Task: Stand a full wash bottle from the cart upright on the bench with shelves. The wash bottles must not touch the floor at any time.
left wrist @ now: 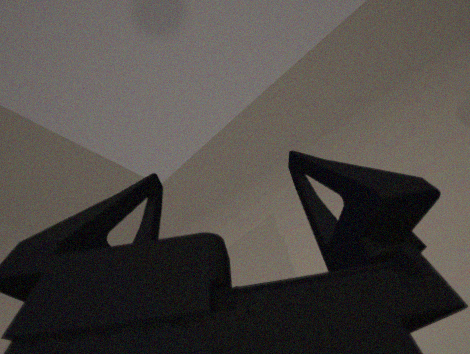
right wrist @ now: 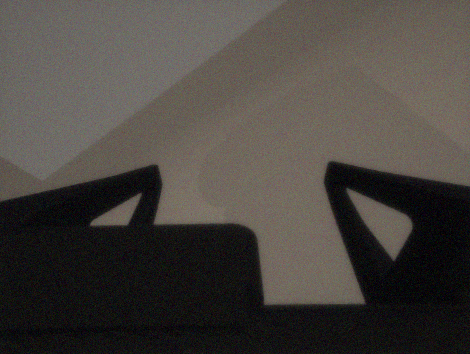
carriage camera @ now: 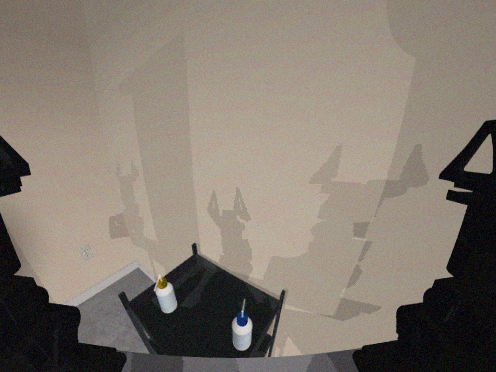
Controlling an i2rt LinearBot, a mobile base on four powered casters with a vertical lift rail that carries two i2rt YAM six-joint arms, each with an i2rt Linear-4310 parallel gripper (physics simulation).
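Places are measured from the left arm's base along level axes (x down, y back, z left), in centimetres.
Pixels of known places: left gripper, between the fingertips: [left wrist: 223, 169]; right gripper, between the fingertips: [right wrist: 242, 173]; left arm's base, origin of its link: [carriage camera: 69, 369]; right arm's base, origin of its link: [carriage camera: 405, 365].
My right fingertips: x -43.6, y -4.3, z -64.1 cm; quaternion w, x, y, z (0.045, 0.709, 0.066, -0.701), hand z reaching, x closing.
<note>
Ahead of a thing's pixels: the offset from my right fingertips to its top centre. Level surfaces: height alone.
A white wash bottle with a yellow cap @[dx +50.0, dy -23.6, dz +59.8 cm] [carriage camera: 167, 298] stands upright on the left part of the top shelf of the black cart [carriage camera: 200, 321] in the carriage view. A white wash bottle with a blue cap @[dx +50.0, dy -14.3, dz +31.8 cm] [carriage camera: 242, 334] stands upright on the same shelf, nearer the front right. How full each is cannot be told. My left gripper [left wrist: 223, 169] is open and empty, raised, away from the bottles. My right gripper [right wrist: 242, 173] is open and empty, also raised away from them. The bench with shelves does not show in these views.
The cart's corner posts [carriage camera: 195, 249] [carriage camera: 282, 297] rise above its top shelf. A beige wall [carriage camera: 280, 125] stands close behind the cart, with shadows of the arms on it. Grey floor @[dx +133.7 cm] [carriage camera: 107, 320] and a white baseboard [carriage camera: 102, 285] lie at the left. A wall outlet @[dx +87.9, dy -74.7, dz +151.4 cm] [carriage camera: 86, 252] is at the left.
</note>
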